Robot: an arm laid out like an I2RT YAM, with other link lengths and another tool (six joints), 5 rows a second.
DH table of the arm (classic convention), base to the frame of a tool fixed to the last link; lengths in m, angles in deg. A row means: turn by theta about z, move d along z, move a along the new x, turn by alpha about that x. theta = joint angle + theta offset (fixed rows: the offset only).
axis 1: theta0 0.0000, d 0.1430, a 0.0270, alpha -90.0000
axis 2: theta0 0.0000, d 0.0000, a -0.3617, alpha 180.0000
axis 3: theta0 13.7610, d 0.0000, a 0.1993, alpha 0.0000
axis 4: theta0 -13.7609, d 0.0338, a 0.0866, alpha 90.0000
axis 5: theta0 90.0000, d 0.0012, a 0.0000, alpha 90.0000
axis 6: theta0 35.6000, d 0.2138, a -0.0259, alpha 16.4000
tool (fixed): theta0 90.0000, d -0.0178, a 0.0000, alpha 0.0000
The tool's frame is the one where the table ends.
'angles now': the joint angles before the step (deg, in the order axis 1, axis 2, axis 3, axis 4, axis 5, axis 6). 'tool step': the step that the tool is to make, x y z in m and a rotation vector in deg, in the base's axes. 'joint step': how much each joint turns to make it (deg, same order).
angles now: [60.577, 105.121, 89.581, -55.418, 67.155, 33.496]
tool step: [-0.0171, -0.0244, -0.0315, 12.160, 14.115, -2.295]
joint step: [-4.944, -3.633, 0.006, -5.888, -18.339, 5.984]
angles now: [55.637, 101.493, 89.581, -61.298, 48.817, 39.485]
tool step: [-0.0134, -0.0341, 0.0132, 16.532, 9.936, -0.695]
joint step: [-10.482, -8.331, 0.003, 0.165, -20.475, -3.182]
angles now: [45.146, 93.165, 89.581, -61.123, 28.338, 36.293]
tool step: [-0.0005, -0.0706, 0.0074, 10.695, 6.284, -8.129]
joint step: [-16.299, -4.547, 0.013, -2.443, -14.642, -1.916]
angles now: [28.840, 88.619, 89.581, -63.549, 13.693, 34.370]
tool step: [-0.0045, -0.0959, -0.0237, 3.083, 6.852, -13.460]
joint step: [-18.562, -0.016, -2.673, -2.327, -6.843, -2.453]
